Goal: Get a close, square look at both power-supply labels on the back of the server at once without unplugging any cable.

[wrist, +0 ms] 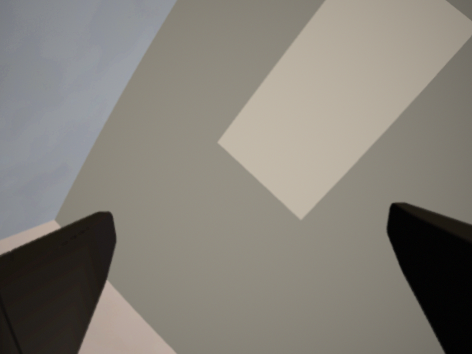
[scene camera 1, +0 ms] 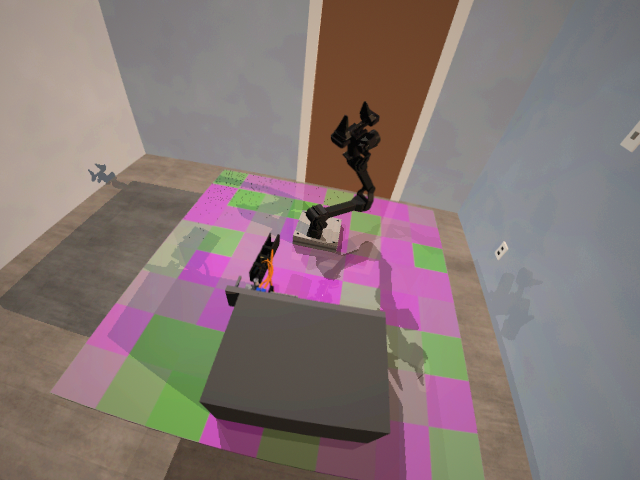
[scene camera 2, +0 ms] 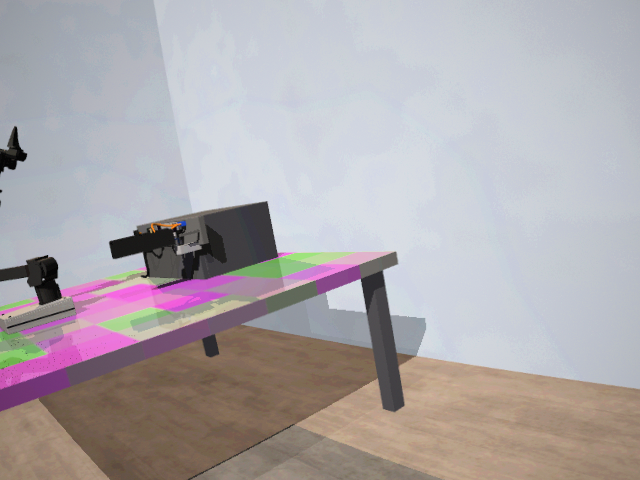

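Pixels of known places: gripper, between the fingertips: [wrist: 252, 222] [scene camera 1: 356, 108] [scene camera 2: 3, 124]; arm's base, origin of its link: [scene camera 1: 314, 233] [scene camera 2: 50, 301].
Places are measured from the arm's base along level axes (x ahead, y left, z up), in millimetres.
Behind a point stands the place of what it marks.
Observation:
The server [scene camera 1: 305, 361] {z 159, x 634, y 89 mm} [scene camera 2: 240, 235] {z 63, x 641, y -136 mm} is a big dark grey box on the patterned table. Its back faces the arm's base, with orange cables [scene camera 1: 269, 268] {z 133, x 352, y -97 mm} [scene camera 2: 164, 225] {z 151, x 398, y -80 mm} and a black hinged arm [scene camera 1: 264, 256] {z 157, x 326, y -123 mm} [scene camera 2: 136, 243] {z 120, x 266, y -149 mm} sticking out at one side. The power-supply labels cannot be made out in any view. My gripper [scene camera 1: 355, 116] {z 570, x -12, y 75 mm} [wrist: 252, 222] {z 570, x -12, y 75 mm} is open and empty, raised high above the arm's base and well away from the server, with its fingers pointing up. In scene camera 2 part of it shows at the left edge. The wrist view shows walls and a pale rectangle between the fingers.
The arm's base plate [scene camera 1: 330, 235] {z -5, x -13, y 74 mm} [scene camera 2: 38, 315] {z -19, x -58, y -92 mm} stands on the table [scene camera 1: 361, 294] {z -47, x 244, y 251 mm} [scene camera 2: 305, 294] {z -74, x 496, y -641 mm} behind the server. A brown door [scene camera 1: 382, 62] is in the wall behind the arm. A blue wall with a socket [scene camera 1: 500, 250] rises at the right in scene camera 1.

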